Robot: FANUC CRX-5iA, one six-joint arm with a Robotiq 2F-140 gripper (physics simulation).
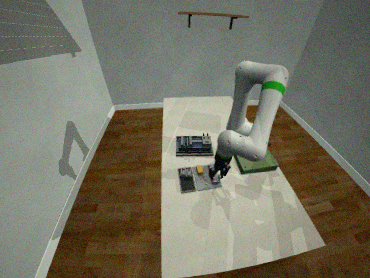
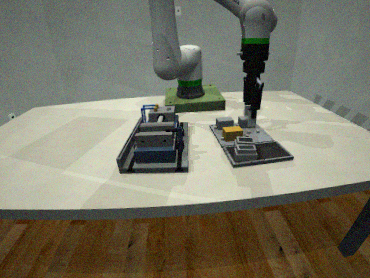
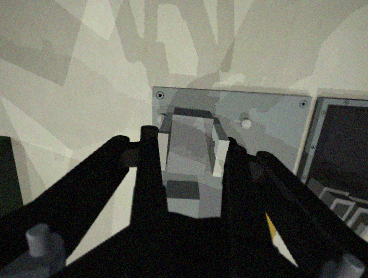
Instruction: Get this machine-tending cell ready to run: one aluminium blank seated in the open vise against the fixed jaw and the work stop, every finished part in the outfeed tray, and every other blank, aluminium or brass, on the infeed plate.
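Pixels of known places: gripper, fingertip midpoint: (image 1: 214, 181) (image 2: 249, 124) (image 3: 190, 128); arm's base, origin of the base link: (image 2: 190, 94).
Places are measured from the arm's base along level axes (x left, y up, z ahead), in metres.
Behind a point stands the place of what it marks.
My gripper (image 1: 215, 176) @(x 0.161, y -0.038, z 0.359 m) (image 2: 252, 116) (image 3: 190, 128) @(x 0.161, y -0.038, z 0.359 m) reaches straight down onto the grey infeed plate (image 1: 208, 185) @(x 0.176, y -0.046, z 0.410 m) (image 2: 264, 137) @(x 0.170, y -0.046, z 0.462 m) (image 3: 268, 131) @(x 0.155, y -0.046, z 0.447 m). It is shut on an aluminium blank (image 2: 243, 121) @(x 0.126, y -0.017, z 0.375 m) (image 3: 185, 149) @(x 0.148, y -0.010, z 0.354 m) at the plate's far corner; the blank sits at plate level. A second aluminium blank (image 2: 224, 122) @(x 0.053, y -0.016, z 0.368 m) (image 3: 182, 206) @(x 0.081, y -0.010, z 0.351 m) and a brass blank (image 1: 199, 170) @(x 0.069, y -0.010, z 0.446 m) (image 2: 232, 133) @(x 0.048, y -0.017, z 0.458 m) also stand on the plate. The dark outfeed tray (image 1: 188, 187) @(x 0.162, y -0.048, z 0.544 m) (image 2: 276, 152) @(x 0.157, y -0.048, z 0.558 m) (image 3: 337, 134) @(x 0.152, y -0.048, z 0.529 m) holds stacked finished parts (image 1: 185, 172) @(x 0.055, y -0.027, z 0.543 m) (image 2: 245, 148) @(x 0.052, y -0.023, z 0.548 m) (image 3: 343, 208). The vise (image 1: 194, 145) @(x -0.159, y 0.006, z 0.425 m) (image 2: 155, 140) @(x -0.201, y 0.026, z 0.527 m) stands apart with nothing in its jaws.
The arm's green base (image 1: 256, 164) @(x 0.120, y 0.003, z 0.020 m) (image 2: 208, 100) @(x 0.063, y -0.004, z 0.120 m) sits behind the plate. The vise fixture has a raised side wall (image 2: 126, 148) @(x -0.289, y -0.008, z 0.490 m) and blue pipes (image 2: 146, 109) @(x -0.223, y 0.051, z 0.335 m) at its back. A wall shelf (image 1: 212, 14) hangs high up.
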